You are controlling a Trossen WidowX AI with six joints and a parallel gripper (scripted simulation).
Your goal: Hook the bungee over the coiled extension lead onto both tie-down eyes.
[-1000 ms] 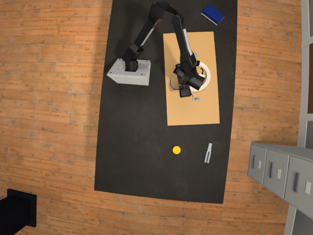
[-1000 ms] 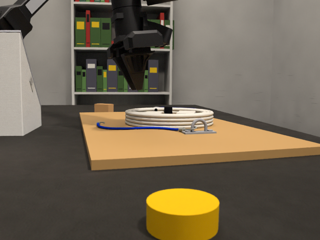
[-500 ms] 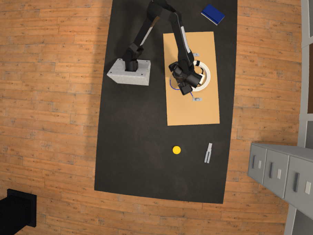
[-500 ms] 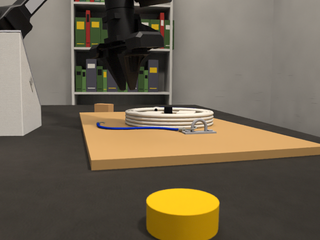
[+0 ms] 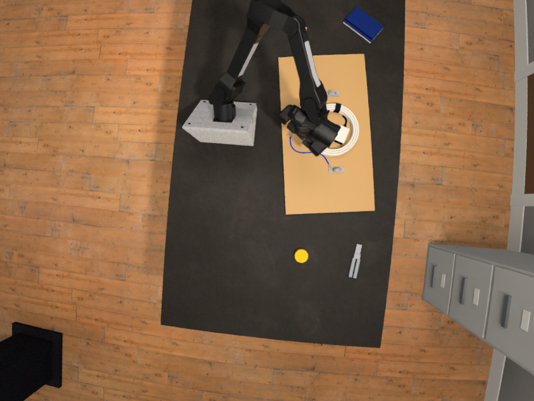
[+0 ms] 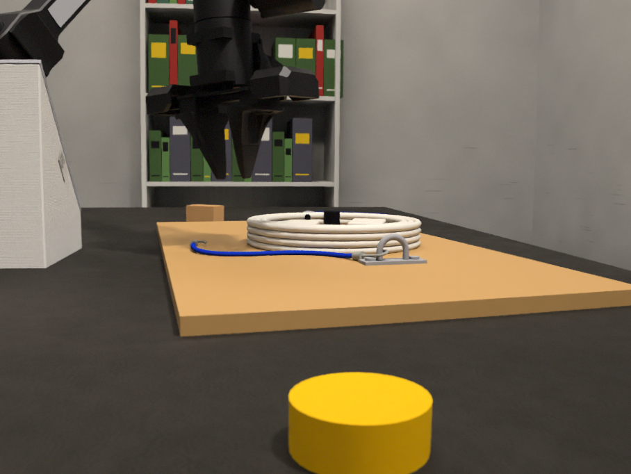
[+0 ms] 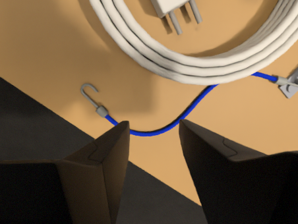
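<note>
My hand is 11 cm above the tan board, 9 cm short of it and 5 cm to the right of it. From my hand the other things lie so: block 46 cm to the left, 11 cm below, 5 cm behind; then yellow puck 43 cm to the right, 11 cm below, 5 cm ahead; then grey clip 42 cm to the right, 26 cm ahead, 11 cm below.
</note>
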